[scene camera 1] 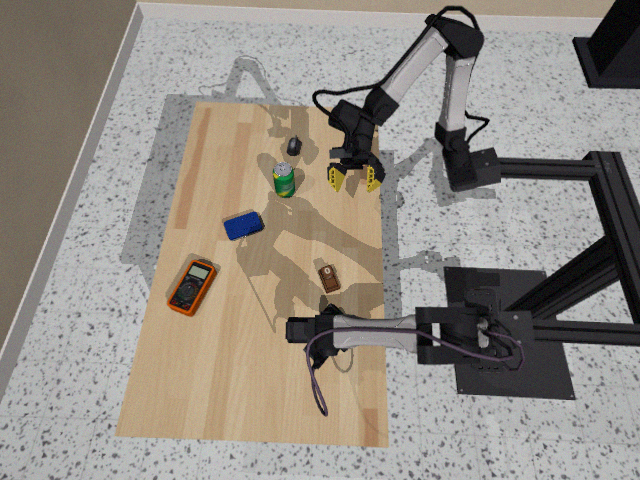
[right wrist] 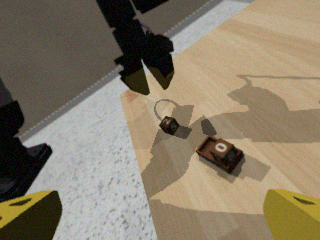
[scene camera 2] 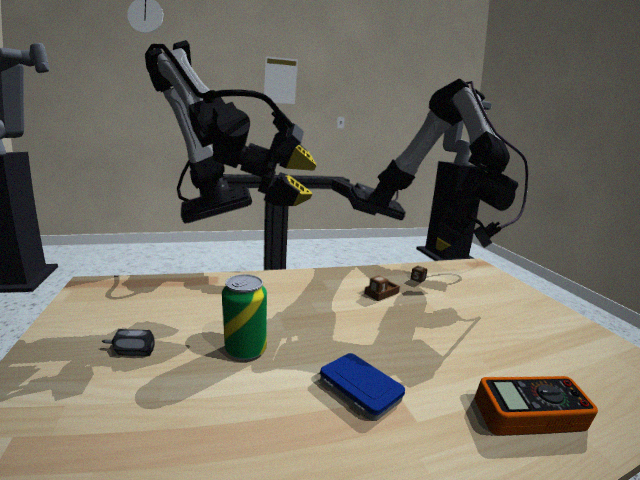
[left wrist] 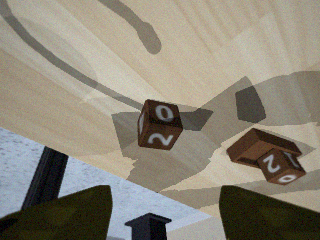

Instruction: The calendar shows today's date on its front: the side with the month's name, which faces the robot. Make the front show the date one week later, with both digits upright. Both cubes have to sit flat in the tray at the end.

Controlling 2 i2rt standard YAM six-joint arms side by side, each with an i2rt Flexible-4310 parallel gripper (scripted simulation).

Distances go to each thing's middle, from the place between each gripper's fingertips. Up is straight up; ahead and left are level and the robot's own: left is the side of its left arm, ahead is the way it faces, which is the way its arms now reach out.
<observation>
The brown tray point(left wrist: 251, 146) lies 160 mm to the right of my left hand, 90 mm below it and 30 mm ahead of it. Also, from my left hand: blue case point(scene camera 2: 370, 391) (330 mm to the right, 310 mm ahead, 90 mm below); dark mouse-like object point(scene camera 2: 126, 341) (660 mm to the right, 170 mm ahead, 80 mm below).
Right now the brown tray is 230 mm below my right hand point(scene camera 2: 313, 181), 170 mm to the left of it and 50 mm ahead of it. The rest, counted from my right hand: blue case 330 mm ahead, 230 mm below; then dark mouse-like object 330 mm to the right, 220 mm below, 190 mm ahead.
</observation>
